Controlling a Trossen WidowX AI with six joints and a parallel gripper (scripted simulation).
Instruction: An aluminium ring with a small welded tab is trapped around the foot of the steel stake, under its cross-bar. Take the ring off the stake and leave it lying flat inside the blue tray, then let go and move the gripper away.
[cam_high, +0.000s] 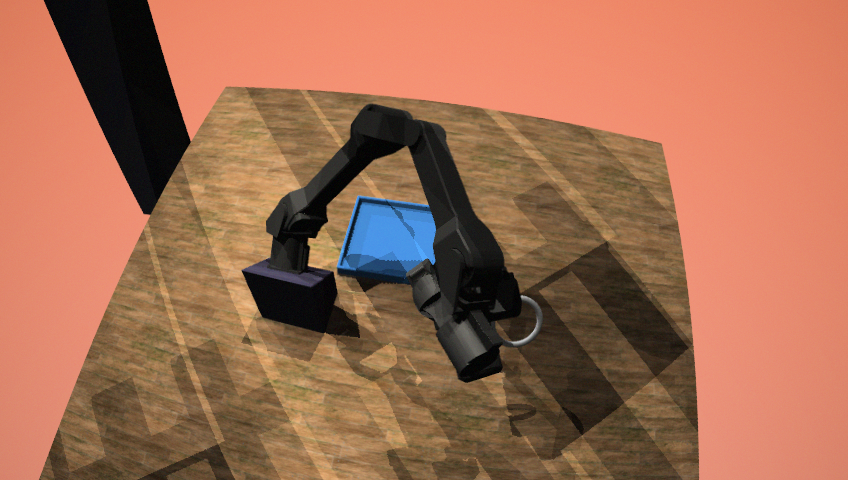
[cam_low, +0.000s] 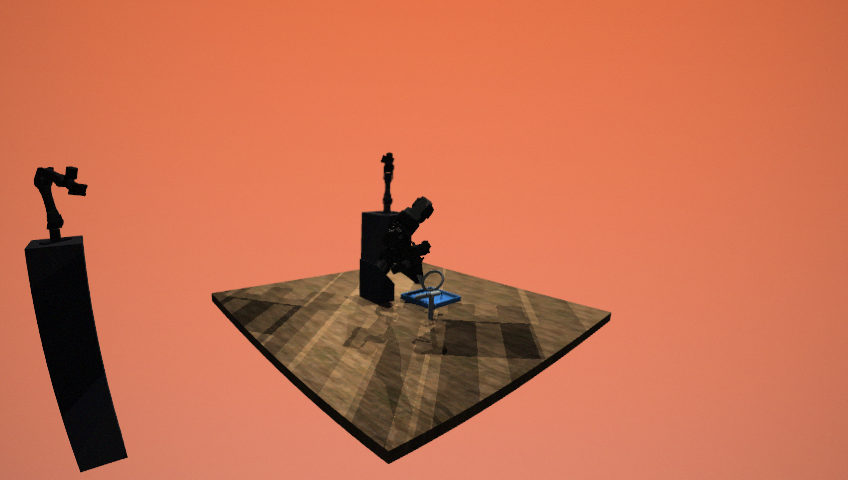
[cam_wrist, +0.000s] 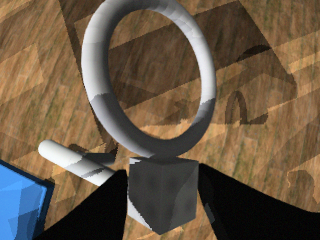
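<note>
Now: the aluminium ring 40 mm ahead of my gripper tip, 10 mm to the left of it and 10 mm above it. The rest, counted from my gripper tip: blue tray 180 mm behind, 270 mm to the left, 170 mm below.
</note>
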